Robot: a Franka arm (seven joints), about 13 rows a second.
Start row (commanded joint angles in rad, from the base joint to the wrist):
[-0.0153, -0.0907, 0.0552, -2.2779, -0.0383, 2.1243, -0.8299]
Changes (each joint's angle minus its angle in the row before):
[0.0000, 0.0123, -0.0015, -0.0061, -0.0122, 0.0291, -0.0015]
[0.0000, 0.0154, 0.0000, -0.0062, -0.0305, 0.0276, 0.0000]
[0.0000, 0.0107, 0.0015, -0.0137, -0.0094, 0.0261, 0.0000]
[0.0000, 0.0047, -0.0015, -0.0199, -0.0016, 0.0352, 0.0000]
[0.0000, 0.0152, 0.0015, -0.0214, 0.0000, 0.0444, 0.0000]
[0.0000, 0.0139, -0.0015, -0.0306, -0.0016, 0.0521, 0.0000]
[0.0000, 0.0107, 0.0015, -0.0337, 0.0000, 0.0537, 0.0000]
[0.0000, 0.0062, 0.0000, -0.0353, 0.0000, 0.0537, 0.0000]
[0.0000, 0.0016, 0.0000, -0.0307, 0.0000, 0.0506, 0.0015]
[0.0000, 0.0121, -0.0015, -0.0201, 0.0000, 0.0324, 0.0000]
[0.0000, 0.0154, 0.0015, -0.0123, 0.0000, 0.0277, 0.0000]
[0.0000, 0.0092, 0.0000, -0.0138, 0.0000, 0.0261, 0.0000]
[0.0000, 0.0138, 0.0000, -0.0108, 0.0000, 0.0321, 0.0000]
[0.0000, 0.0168, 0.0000, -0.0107, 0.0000, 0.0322, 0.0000]
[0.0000, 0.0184, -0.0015, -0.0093, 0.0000, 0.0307, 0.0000]
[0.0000, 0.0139, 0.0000, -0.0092, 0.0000, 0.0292, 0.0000]
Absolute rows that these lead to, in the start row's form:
[-0.0153, -0.0784, 0.0537, -2.2840, -0.0505, 2.1534, -0.8314]
[-0.0153, -0.0630, 0.0537, -2.2902, -0.0810, 2.1810, -0.8314]
[-0.0153, -0.0523, 0.0552, -2.3039, -0.0904, 2.2071, -0.8314]
[-0.0153, -0.0476, 0.0537, -2.3238, -0.0920, 2.2423, -0.8314]
[-0.0153, -0.0324, 0.0552, -2.3452, -0.0920, 2.2867, -0.8314]
[-0.0153, -0.0185, 0.0537, -2.3758, -0.0936, 2.3388, -0.8314]
[-0.0153, -0.0078, 0.0552, -2.4095, -0.0936, 2.3925, -0.8314]
[-0.0153, -0.0016, 0.0552, -2.4448, -0.0936, 2.4462, -0.8314]
[-0.0153, 0.0000, 0.0552, -2.4755, -0.0936, 2.4968, -0.8299]
[-0.0153, 0.0121, 0.0537, -2.4956, -0.0936, 2.5292, -0.8299]
[-0.0153, 0.0275, 0.0552, -2.5079, -0.0936, 2.5569, -0.8299]
[-0.0153, 0.0367, 0.0552, -2.5217, -0.0936, 2.5830, -0.8299]
[-0.0153, 0.0505, 0.0552, -2.5325, -0.0936, 2.6151, -0.8299]
[-0.0153, 0.0673, 0.0552, -2.5432, -0.0936, 2.6473, -0.8299]
[-0.0153, 0.0857, 0.0537, -2.5525, -0.0936, 2.6780, -0.8299]
[-0.0153, 0.0996, 0.0537, -2.5617, -0.0936, 2.7072, -0.8299]

